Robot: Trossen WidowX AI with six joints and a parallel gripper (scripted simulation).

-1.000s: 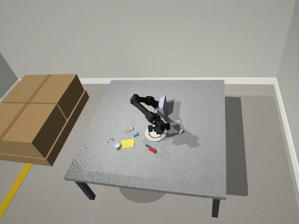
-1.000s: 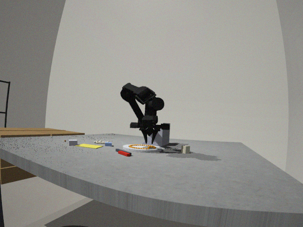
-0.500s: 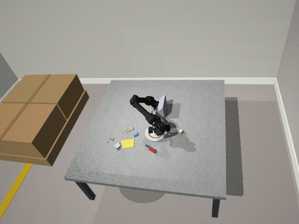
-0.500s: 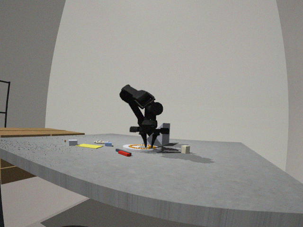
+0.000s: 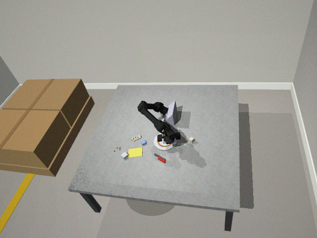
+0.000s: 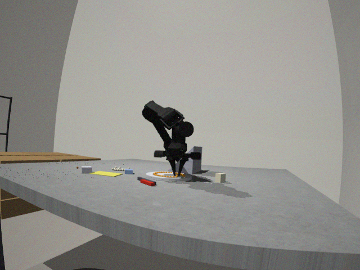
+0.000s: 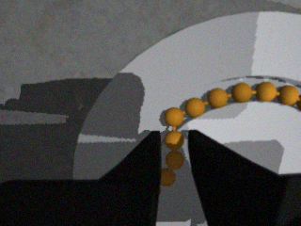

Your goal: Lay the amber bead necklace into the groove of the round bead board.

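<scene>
My gripper tip is now 5 cm to the left of the round bead board, 3 cm past it and 1 cm above it. Round my gripper tip: blue cube (24 cm to the right, 1 cm below, 1 cm ahead); cream cube (17 cm to the left, 5 cm behind); red-handled tool (15 cm ahead, 5 cm to the right, 1 cm below).
</scene>
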